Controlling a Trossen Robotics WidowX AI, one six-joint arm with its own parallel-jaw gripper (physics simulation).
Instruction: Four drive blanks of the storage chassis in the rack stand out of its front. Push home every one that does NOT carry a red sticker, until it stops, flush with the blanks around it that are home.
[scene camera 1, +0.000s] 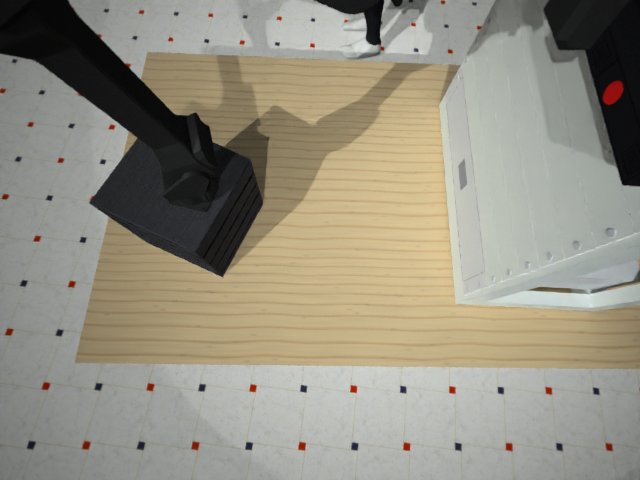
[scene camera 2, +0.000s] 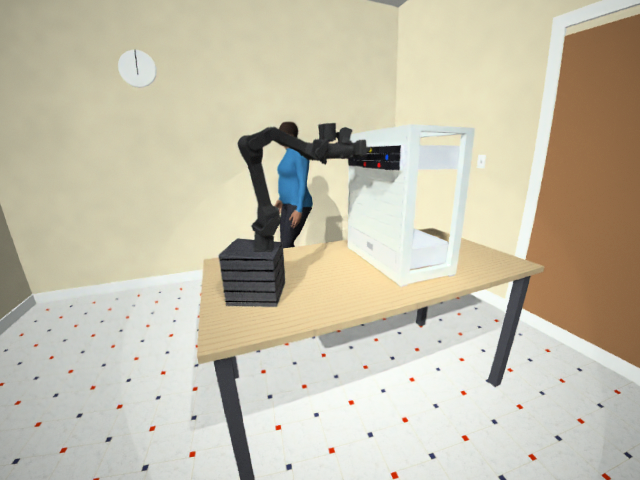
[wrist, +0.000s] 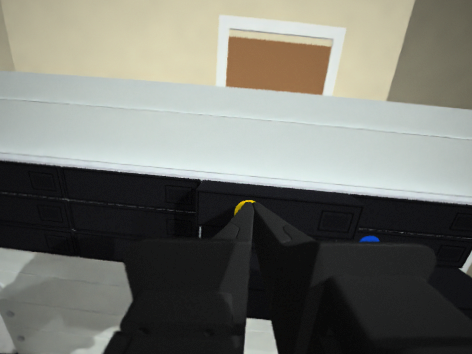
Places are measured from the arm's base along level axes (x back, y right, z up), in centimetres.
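Pixels of known places: gripper, between the fingertips: (scene camera 2: 370, 149) (wrist: 251, 208); arm's base, origin of its link: (scene camera 1: 193, 190) (scene camera 2: 263, 248).
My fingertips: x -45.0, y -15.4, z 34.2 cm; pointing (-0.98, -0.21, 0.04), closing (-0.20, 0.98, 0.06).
Note:
Ahead of a thing's pixels: the offset from my fingertips to its top centre. Level surfaces: height alone.
The black storage chassis (scene camera 1: 628, 160) (scene camera 2: 395, 164) (wrist: 135, 220) sits high in the white rack (scene camera 1: 522, 180) (scene camera 2: 408, 206) (wrist: 300, 145). In the wrist view my gripper (wrist: 251, 208) (scene camera 2: 364, 148) is shut and empty, its tips at the yellow sticker (wrist: 244, 206) (scene camera 2: 370, 150) of a top-row blank {dx -6.2, dy +0.8, dz +1.0 cm} (wrist: 295, 212). That blank stands slightly out, its top face showing as a thin strip. A blue sticker {dx -3.4, dy +9.4, dz -2.3 cm} (wrist: 370, 239) (scene camera 2: 386, 157) is on a middle-row blank that looks flush. Two red stickers show low in scene camera 2, one left (scene camera 2: 364, 164) and one right (scene camera 2: 378, 165). A lower-right blank {dx -6.3, dy +11.9, dz -4.7 cm} (wrist: 452, 287) stands out; the fingers hide much of the bottom row.
The arm's base stands on a dark stacked block (scene camera 1: 149, 191) (scene camera 2: 251, 279) at the left end of the wooden table {dz -52.8 cm} (scene camera 1: 336, 289) (scene camera 2: 330, 310). A person in blue (scene camera 2: 293, 175) stands behind the table. The rack's top board runs just above the gripper's tips.

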